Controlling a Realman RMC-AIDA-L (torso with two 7-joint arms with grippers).
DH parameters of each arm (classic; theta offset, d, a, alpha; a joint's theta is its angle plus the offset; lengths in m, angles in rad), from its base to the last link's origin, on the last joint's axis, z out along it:
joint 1: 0 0.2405 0 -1.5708
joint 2: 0 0 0 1.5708
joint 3: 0 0.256 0 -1.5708
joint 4: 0 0 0 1.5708
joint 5: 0 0.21 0 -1.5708
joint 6: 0 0 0 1.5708
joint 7: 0 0.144 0 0
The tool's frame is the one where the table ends.
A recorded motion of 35 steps. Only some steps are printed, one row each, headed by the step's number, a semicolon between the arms.
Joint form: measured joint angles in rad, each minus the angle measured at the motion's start. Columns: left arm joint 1, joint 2, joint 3, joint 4, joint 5, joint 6, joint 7; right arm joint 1, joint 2, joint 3, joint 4, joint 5, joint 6, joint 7.
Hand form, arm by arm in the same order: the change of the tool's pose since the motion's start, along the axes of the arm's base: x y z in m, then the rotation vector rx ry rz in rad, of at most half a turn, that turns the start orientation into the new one. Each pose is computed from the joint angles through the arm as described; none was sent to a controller.
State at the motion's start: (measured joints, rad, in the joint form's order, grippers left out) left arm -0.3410 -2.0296 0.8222 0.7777 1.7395 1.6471 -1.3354; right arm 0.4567 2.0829 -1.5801 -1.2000 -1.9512 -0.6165 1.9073
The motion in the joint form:
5: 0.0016 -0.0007 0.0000 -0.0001 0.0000 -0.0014 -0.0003; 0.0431 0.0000 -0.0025 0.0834 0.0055 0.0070 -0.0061
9: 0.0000 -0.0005 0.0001 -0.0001 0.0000 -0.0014 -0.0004; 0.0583 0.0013 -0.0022 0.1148 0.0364 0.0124 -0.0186
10: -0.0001 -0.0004 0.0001 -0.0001 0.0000 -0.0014 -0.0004; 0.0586 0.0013 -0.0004 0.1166 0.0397 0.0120 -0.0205
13: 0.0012 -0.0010 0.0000 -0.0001 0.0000 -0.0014 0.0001; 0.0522 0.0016 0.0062 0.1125 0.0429 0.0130 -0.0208
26: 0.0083 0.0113 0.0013 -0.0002 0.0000 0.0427 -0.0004; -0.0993 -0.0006 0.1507 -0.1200 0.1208 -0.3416 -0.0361
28: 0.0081 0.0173 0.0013 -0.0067 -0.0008 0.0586 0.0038; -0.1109 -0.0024 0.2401 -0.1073 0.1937 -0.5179 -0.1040
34: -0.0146 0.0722 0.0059 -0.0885 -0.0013 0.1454 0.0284; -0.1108 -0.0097 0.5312 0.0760 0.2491 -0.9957 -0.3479
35: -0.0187 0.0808 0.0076 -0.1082 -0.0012 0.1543 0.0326; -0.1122 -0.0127 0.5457 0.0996 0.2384 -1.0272 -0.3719
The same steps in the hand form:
5: -0.0005 -0.0003 -0.0003 0.0005 -0.0002 0.0028; 0.0067 0.0049 -0.0115 -0.0307 -0.0187 -0.0257
9: 0.0000 0.0001 -0.0002 0.0004 0.0000 0.0012; 0.0071 0.0065 -0.0154 -0.0407 -0.0031 -0.0361
10: 0.0000 0.0001 -0.0002 0.0004 0.0001 0.0011; 0.0074 0.0067 -0.0152 -0.0405 -0.0008 -0.0375
13: -0.0003 -0.0003 -0.0004 0.0006 -0.0003 0.0021; 0.0090 0.0067 -0.0130 -0.0333 0.0065 -0.0441
26: -0.0009 -0.0066 0.0036 -0.0253 -0.0080 -0.0184; 0.0062 -0.0333 0.0279 -0.1624 0.1338 0.0103
28: -0.0012 -0.0086 0.0048 -0.0345 -0.0119 -0.0275; 0.0116 -0.0472 0.0387 -0.2482 0.1852 0.0550
34: -0.0046 -0.0162 0.0131 -0.1043 -0.0356 -0.0694; 0.0545 -0.0893 0.0620 -0.4411 0.2841 0.1851
35: -0.0059 -0.0174 0.0135 -0.1159 -0.0410 -0.0694; 0.0604 -0.0940 0.0613 -0.4610 0.2829 0.1905

